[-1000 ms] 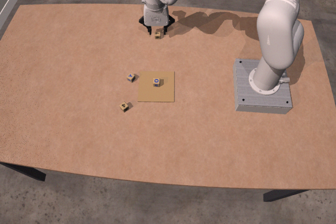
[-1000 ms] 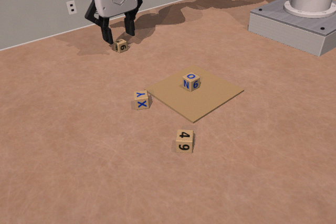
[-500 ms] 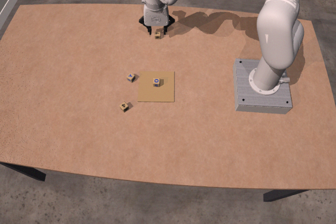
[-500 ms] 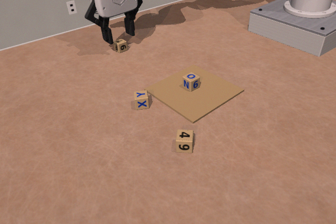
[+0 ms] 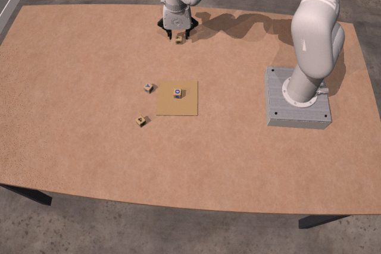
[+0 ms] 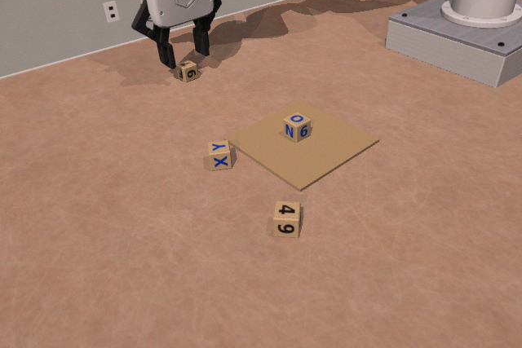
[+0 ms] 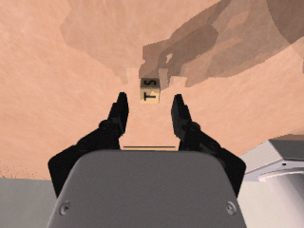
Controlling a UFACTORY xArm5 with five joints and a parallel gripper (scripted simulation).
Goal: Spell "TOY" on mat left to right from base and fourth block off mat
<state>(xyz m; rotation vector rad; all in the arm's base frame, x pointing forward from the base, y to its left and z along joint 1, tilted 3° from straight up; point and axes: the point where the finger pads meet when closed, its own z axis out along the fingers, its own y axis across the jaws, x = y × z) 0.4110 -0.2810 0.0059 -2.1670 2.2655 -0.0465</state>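
Right now the T block is 4 cm below my hand. Round my hand: O block 25 cm to the left, 3 cm below, 1 cm ahead; then tan mat 26 cm to the left, 5 cm below, 1 cm ahead.
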